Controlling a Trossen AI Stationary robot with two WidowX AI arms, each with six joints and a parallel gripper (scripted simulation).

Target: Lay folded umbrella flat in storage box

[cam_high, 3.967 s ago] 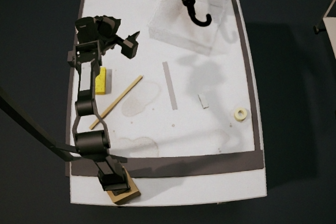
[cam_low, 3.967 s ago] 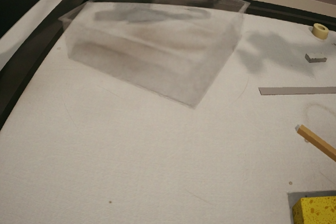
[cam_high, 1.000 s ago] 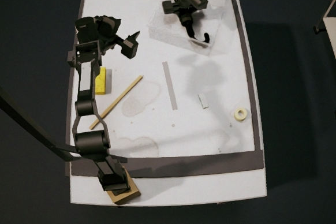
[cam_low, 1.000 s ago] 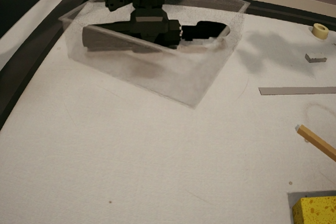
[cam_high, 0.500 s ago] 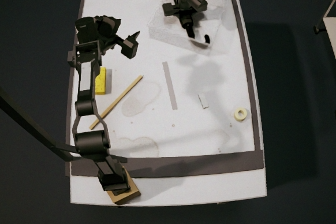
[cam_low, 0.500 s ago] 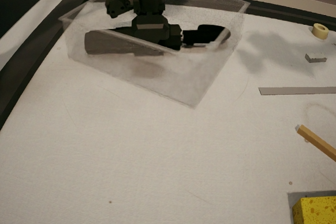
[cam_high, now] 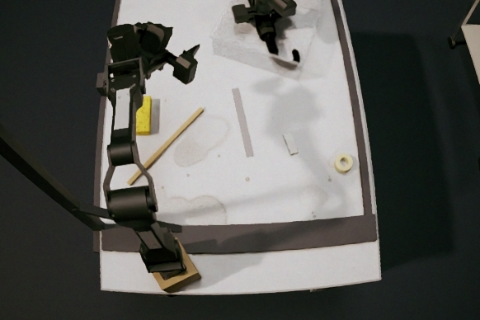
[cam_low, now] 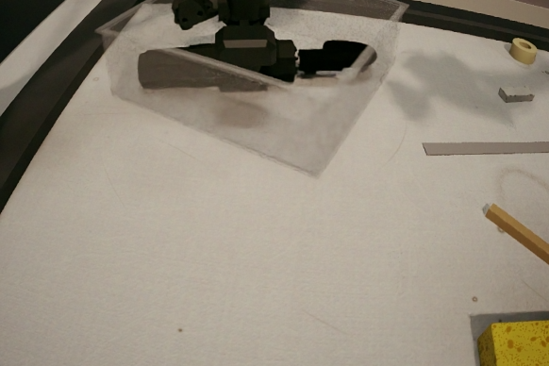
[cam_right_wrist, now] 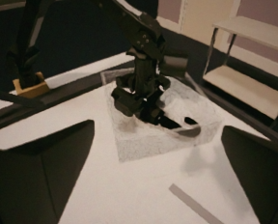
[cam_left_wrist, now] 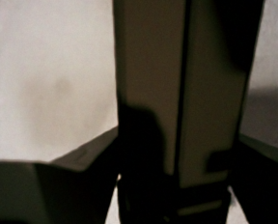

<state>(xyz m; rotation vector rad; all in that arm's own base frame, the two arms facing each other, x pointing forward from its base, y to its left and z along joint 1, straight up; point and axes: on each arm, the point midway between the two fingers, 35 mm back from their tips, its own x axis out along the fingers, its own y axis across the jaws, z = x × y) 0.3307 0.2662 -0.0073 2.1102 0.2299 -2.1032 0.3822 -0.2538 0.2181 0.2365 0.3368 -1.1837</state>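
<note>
Right now my left hand is 20 mm short of the clear storage box and 20 mm to the left of it. Round my left hand: small white block: 50 mm ahead, 400 mm to the right, 40 mm below; then folded black umbrella: 20 mm ahead, 10 mm to the right, 20 mm below; then grey strip: 70 mm behind, 320 mm to the right, 40 mm below.
</note>
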